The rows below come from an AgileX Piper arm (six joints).
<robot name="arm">
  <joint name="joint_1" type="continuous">
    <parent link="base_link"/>
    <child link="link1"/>
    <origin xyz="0 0 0.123" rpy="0 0 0"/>
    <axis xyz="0 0 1"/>
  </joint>
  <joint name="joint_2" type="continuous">
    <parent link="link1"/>
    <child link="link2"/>
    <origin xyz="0 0 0" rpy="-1.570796 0 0"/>
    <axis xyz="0 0 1"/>
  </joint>
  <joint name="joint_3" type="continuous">
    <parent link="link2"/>
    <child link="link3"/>
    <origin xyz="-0.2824 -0.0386 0" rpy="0 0 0"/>
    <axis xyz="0 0 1"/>
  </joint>
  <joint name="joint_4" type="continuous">
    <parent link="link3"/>
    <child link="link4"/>
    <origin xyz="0.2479 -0.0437 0" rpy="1.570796 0 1.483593"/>
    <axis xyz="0 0 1"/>
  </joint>
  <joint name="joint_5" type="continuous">
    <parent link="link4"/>
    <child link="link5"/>
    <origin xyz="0 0 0" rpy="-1.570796 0 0"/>
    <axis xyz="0 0 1"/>
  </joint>
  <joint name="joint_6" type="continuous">
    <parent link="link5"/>
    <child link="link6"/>
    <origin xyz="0 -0.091 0" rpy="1.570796 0 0"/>
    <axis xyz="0 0 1"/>
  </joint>
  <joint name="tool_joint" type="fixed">
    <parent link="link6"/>
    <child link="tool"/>
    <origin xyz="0 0 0" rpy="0 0 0"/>
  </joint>
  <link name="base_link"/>
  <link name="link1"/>
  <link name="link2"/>
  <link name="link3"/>
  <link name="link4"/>
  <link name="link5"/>
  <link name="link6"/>
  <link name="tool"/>
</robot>
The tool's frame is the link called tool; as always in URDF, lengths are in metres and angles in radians. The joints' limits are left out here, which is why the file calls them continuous.
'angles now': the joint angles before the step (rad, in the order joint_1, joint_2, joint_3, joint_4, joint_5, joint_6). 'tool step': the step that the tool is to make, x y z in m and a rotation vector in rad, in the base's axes. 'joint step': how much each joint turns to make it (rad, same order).
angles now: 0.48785, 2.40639, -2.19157, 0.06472, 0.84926, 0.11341
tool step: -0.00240, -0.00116, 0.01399, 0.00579, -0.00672, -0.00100
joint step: 0.00001, -0.02153, -0.01227, 0.00000, 0.02505, 0.00318
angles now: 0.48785, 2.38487, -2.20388, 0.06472, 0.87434, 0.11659
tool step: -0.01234, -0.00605, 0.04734, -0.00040, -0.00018, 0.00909
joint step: 0.00001, -0.06838, -0.05860, -0.00009, 0.12733, -0.00105
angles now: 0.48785, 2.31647, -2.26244, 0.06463, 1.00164, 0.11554
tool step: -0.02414, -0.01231, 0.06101, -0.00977, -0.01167, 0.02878
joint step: 0.00002, -0.10054, -0.06028, 0.00000, 0.15671, -0.02280
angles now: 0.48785, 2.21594, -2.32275, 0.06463, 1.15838, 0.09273
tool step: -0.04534, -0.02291, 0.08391, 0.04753, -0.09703, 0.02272
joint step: 0.00000, -0.18605, -0.00341, 0.00976, 0.08285, -0.01830
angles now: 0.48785, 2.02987, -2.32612, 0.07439, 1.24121, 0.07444
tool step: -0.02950, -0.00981, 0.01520, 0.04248, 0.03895, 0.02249
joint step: 0.00000, -0.12524, 0.13659, 0.06014, 0.00317, 0.00000
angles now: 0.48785, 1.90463, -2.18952, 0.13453, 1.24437, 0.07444
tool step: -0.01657, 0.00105, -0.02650, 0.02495, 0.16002, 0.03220
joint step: 0.00001, -0.06356, 0.18771, 0.10217, 0.00571, 0.00001
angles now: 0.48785, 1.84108, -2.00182, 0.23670, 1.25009, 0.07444
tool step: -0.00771, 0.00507, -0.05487, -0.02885, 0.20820, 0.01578
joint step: 0.00509, -0.00148, 0.20074, 0.07340, -0.00189, -0.00041
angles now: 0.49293, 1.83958, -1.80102, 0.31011, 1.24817, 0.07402
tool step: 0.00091, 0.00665, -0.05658, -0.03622, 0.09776, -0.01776
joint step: 0.01275, 0.03897, 0.15779, 0.01695, -0.09817, -0.00117
